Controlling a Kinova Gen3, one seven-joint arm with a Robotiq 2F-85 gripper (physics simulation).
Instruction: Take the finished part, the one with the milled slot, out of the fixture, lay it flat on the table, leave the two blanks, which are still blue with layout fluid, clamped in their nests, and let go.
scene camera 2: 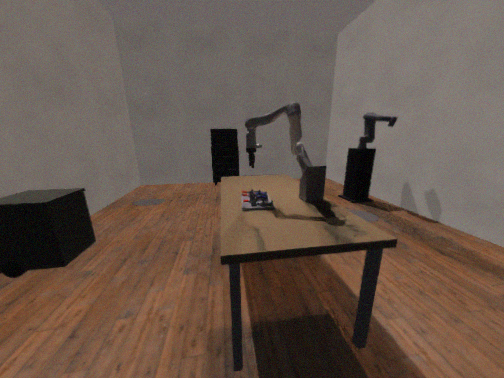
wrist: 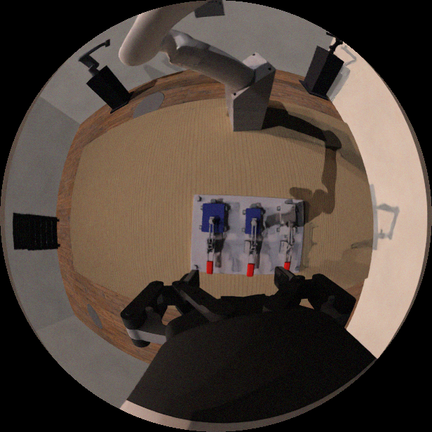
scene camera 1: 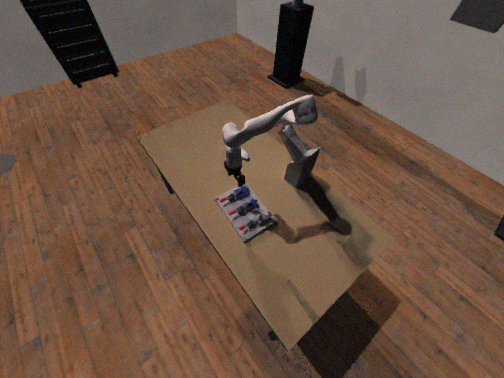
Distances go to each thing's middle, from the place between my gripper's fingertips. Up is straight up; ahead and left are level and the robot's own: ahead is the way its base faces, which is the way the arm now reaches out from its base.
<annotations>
The fixture plate point(scene camera 1: 237, 221) lies 20 mm behind my hand, 50 mm to the left of it and 260 mm below it.
</annotations>
